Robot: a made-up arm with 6 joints.
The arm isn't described. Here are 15 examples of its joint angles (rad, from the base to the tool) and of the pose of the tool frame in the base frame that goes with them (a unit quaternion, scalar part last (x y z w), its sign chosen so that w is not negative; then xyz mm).
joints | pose
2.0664 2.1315 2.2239 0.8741 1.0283 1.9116 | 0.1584 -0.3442 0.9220 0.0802 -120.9 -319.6 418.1
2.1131 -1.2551 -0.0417 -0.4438 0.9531 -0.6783 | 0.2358 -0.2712 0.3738 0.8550 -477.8 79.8 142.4
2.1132 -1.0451 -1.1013 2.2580 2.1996 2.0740 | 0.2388 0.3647 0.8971 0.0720 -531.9 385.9 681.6
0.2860 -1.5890 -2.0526 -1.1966 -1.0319 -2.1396 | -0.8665 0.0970 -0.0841 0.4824 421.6 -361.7 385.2
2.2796 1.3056 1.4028 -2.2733 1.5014 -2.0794 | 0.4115 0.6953 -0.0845 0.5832 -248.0 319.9 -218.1
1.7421 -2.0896 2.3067 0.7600 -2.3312 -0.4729 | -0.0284 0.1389 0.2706 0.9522 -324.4 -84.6 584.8
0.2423 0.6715 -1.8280 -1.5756 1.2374 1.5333 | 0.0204 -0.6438 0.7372 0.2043 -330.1 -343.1 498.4
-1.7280 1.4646 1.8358 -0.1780 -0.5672 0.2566 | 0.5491 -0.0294 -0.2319 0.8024 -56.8 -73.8 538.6
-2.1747 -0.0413 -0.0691 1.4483 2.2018 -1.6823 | -0.4741 -0.2332 0.7524 0.3934 521.3 87.4 -376.7
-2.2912 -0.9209 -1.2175 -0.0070 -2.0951 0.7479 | -0.3951 0.0816 -0.9147 0.0254 337.2 -98.0 -7.9
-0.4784 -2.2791 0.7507 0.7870 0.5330 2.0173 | -0.3745 0.6229 -0.4089 0.5518 607.8 -267.3 -299.5
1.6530 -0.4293 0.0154 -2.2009 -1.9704 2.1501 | 0.6698 0.1953 0.5001 0.5130 40.4 213.1 683.1
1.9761 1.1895 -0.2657 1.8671 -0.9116 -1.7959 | 0.1042 0.2773 -0.4041 0.8654 -113.4 221.1 -408.2
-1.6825 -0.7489 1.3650 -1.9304 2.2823 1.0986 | 0.2508 -0.6675 -0.6110 0.3438 -89.4 261.5 -185.0
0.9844 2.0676 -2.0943 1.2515 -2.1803 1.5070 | -0.5074 -0.0506 -0.4593 0.7274 341.6 240.5 381.2
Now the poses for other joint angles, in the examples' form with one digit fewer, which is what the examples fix.
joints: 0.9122 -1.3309 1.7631 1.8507 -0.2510 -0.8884
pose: 0.244 0.605 0.753 0.088 167 -296 603
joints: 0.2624 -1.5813 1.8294 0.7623 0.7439 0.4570
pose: 0.711 0.398 -0.570 0.103 199 -313 427
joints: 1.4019 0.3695 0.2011 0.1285 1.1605 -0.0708
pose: 0.404 -0.545 0.482 0.554 -418 -41 -32
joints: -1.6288 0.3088 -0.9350 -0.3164 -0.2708 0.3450
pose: -0.339 0.249 0.449 0.788 140 176 348
